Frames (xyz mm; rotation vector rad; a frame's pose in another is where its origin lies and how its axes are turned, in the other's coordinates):
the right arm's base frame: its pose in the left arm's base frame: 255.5 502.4 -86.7 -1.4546 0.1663 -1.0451
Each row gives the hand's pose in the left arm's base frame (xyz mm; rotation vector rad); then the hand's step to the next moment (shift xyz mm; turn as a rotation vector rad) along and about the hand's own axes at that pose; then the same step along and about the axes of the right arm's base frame.
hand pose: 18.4 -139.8 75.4 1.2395 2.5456 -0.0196
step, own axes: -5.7 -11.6 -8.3 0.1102 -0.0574 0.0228
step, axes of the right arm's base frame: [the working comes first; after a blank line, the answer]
step, axes of the left arm's base frame: -7.9 -10.4 8.1 -0.1018 0.0452 -0.0596

6.3 -8.4 -11.2 -0.1173 -0.0072 -0.0464
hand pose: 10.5 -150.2 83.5 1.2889 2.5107 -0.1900
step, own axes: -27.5 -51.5 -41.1 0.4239 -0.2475 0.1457
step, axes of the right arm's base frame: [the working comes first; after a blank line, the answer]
step, axes of the left arm's base frame: -35.5 -40.8 46.7 -0.4009 0.1434 -0.2844

29.1 -47.9 -44.3 -0.4633 0.0217 -0.2170
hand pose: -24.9 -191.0 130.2 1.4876 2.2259 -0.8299
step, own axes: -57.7 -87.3 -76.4 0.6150 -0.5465 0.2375
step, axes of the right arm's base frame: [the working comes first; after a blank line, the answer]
step, axes of the left arm's base frame: -54.1 -17.8 116.4 -0.7546 0.1385 -0.3803

37.2 -121.1 -27.0 -0.7103 -0.0632 -0.4741
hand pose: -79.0 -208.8 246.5 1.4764 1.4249 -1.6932
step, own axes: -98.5 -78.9 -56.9 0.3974 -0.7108 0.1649
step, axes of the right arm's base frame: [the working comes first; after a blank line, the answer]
step, axes of the left arm's base frame: -13.6 52.2 127.5 -0.7984 0.2027 -0.1090

19.8 -126.5 52.6 -0.6459 -0.3293 -0.4059
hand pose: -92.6 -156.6 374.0 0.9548 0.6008 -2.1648
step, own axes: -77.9 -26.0 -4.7 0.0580 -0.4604 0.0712
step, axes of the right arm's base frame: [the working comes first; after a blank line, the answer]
step, axes of the left arm's base frame: 21.4 51.4 60.6 -0.4024 0.2341 0.0609

7.9 -52.6 62.7 -0.3560 -0.2933 -0.0876
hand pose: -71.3 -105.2 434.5 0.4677 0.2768 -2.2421
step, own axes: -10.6 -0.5 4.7 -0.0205 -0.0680 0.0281
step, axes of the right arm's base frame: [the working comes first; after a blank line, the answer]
step, axes of the left arm's base frame: 4.9 5.9 8.7 -0.0461 0.0483 0.0371

3.2 -6.4 9.1 -0.0403 -0.0640 0.0111
